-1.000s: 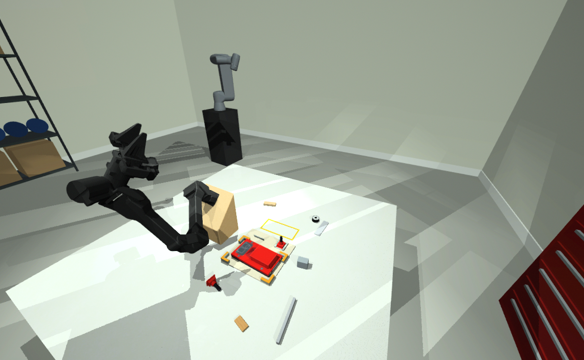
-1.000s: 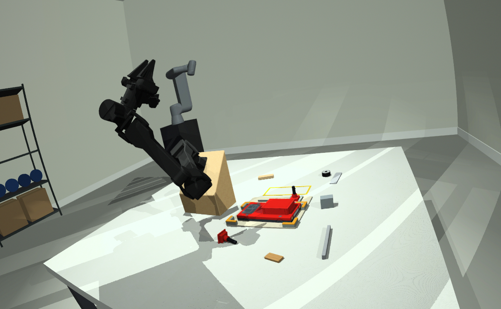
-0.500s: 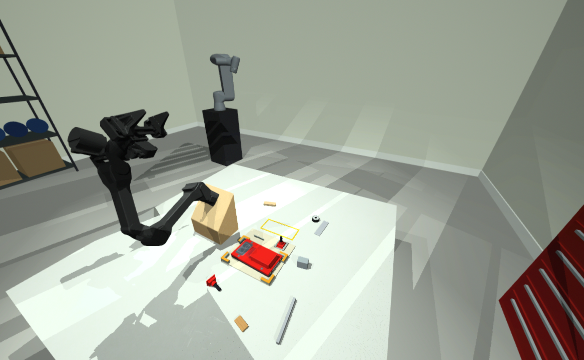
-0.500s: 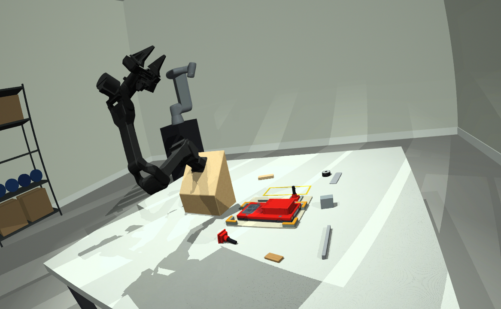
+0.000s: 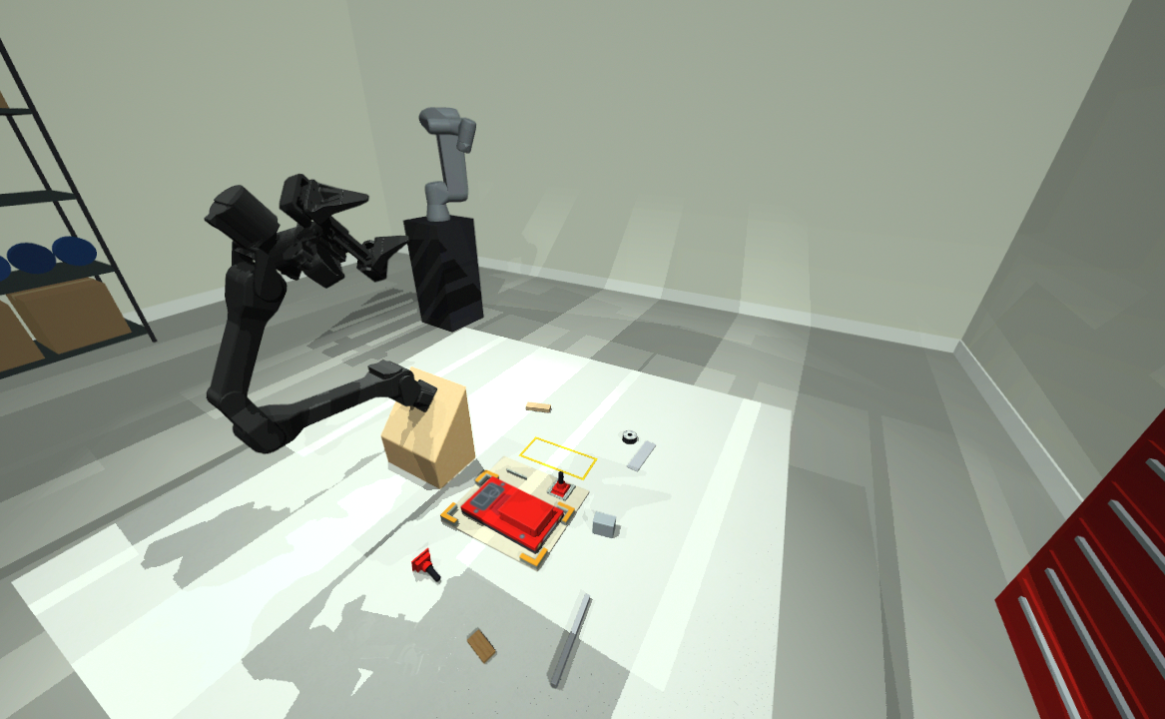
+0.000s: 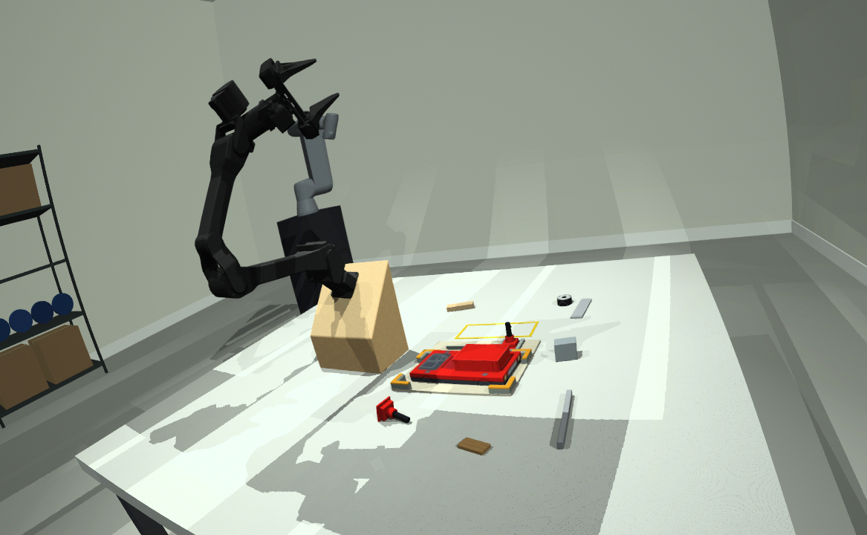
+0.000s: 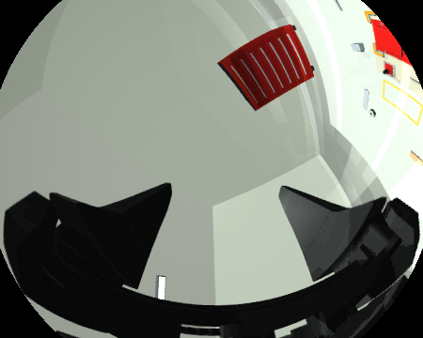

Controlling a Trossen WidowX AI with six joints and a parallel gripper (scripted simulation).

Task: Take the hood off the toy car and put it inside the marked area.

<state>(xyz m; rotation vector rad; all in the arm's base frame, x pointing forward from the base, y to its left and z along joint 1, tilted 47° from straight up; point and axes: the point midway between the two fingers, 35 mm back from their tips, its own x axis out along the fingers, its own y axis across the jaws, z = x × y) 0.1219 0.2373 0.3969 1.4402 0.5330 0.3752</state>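
The red hood lies 59 cm below my gripper tip, 17 cm ahead of it and 6 cm to the left of it. The rest, counted from my gripper tip: grey bar: 62 cm below, 38 cm ahead, 8 cm to the right; then grey cube: 61 cm below, 32 cm ahead, 14 cm to the left; then wooden chip: 62 cm below, 26 cm ahead, 17 cm to the right.
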